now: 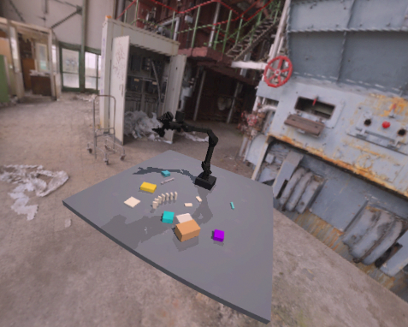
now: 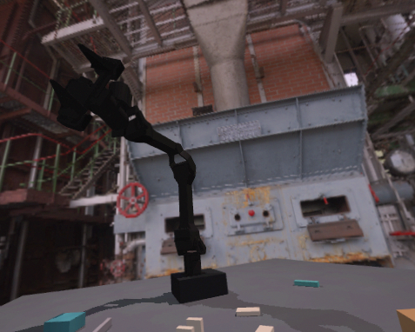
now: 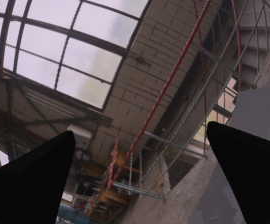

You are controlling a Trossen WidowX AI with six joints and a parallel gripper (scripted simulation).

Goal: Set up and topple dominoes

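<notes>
My gripper tip is now 200 mm short of the purple cube, 600 mm to the right of it and 490 mm above it. The rest, counted from my gripper tip: small teal block: 280 mm behind, 490 mm below; then yellow block: 490 mm below; then thin grey stick: 180 mm behind, 70 mm to the left, 500 mm below.
</notes>
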